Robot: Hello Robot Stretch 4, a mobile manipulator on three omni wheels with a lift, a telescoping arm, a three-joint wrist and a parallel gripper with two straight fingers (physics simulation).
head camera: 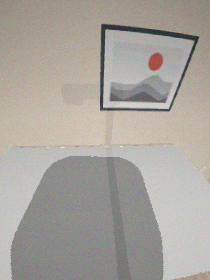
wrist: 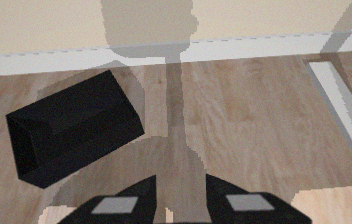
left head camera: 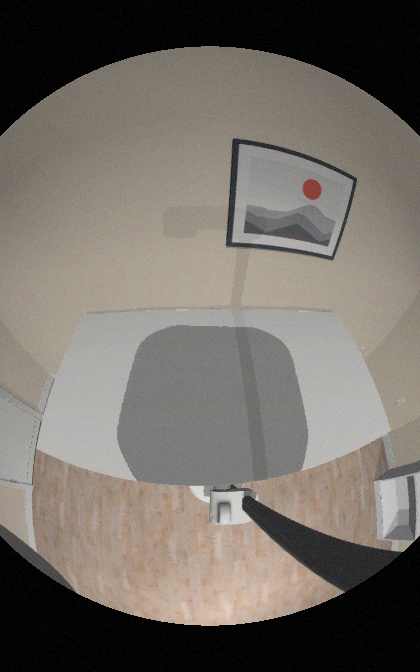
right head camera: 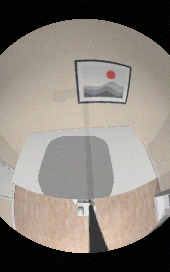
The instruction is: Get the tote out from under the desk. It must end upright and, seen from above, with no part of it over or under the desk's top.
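Frame: origin at the robot's base, x ahead, y down, z left, level; metres.
Where they show: gripper, between the fingertips: [wrist: 181, 189].
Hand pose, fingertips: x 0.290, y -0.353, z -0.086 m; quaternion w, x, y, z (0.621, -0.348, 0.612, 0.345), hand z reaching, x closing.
Observation:
After its pixels a point has its place.
The tote [wrist: 75, 127] @(x 0.557, y 0.025, z 0.236 m) is a black box on the wood floor at the left of the wrist view, turned at an angle to the wall. Its dark faces make its exact attitude hard to tell. It does not show in the head views. The desk's light grey top [head camera: 185, 200] @(x 0.327, y -0.922, z -0.495 m) [left head camera: 75, 400] [right head camera: 135, 160] @(x 0.315, y -0.922, z -0.545 m) fills the space in front of the robot, with a large shadow on it. My gripper [wrist: 181, 189] @(x 0.290, y -0.353, z -0.086 m) is open, its two black fingertips apart with floor visible between them. The tote is ahead and to the left of the fingers, not touching them.
A white bar [wrist: 330, 87] lies along the floor at the right of the wrist view. A baseboard [wrist: 260, 49] @(x 0.850, y -0.010, z -0.383 m) runs behind the tote. A framed picture [head camera: 145, 92] @(x 0.834, y -1.378, z -0.291 m) [left head camera: 292, 202] hangs above the desk. A white open-fronted unit [left head camera: 386, 507] stands at the right.

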